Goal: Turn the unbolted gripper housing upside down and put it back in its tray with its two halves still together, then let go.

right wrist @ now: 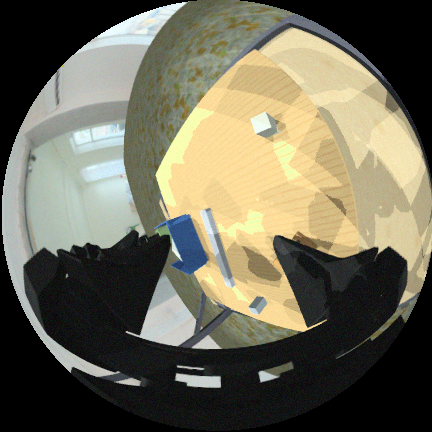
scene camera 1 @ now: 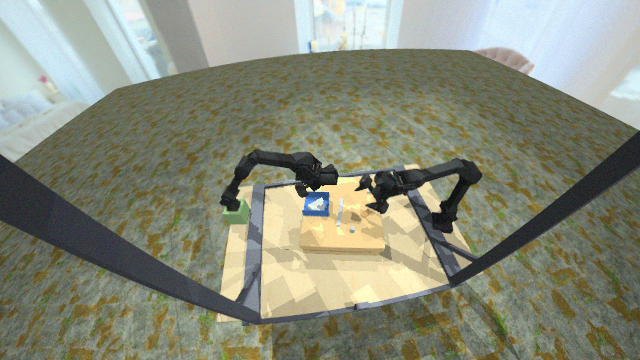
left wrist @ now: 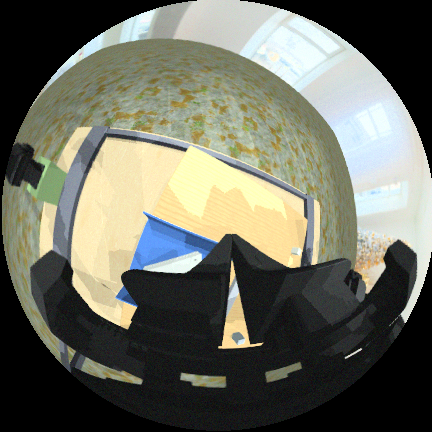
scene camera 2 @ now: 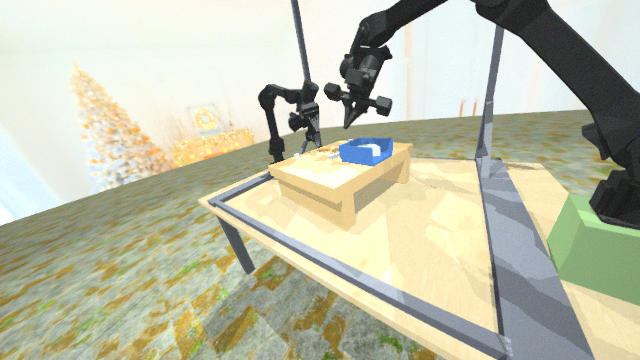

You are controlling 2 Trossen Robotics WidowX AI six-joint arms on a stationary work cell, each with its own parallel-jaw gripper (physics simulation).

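Observation:
The white housing lies in its blue tray. A pale flat face with a small round mark shows in the left wrist view; the left finger hides the rest, and I cannot tell which side is up. My left gripper is shut and empty, raised above the platform beside the tray; its fingertips are hidden in scene camera 1. My right gripper is open and empty, across the platform from the tray.
The tray stands on a raised wooden platform. A thin grey bar lies beside it. Small pale blocks and a brown piece lie farther off. A green block stands under the left arm's base.

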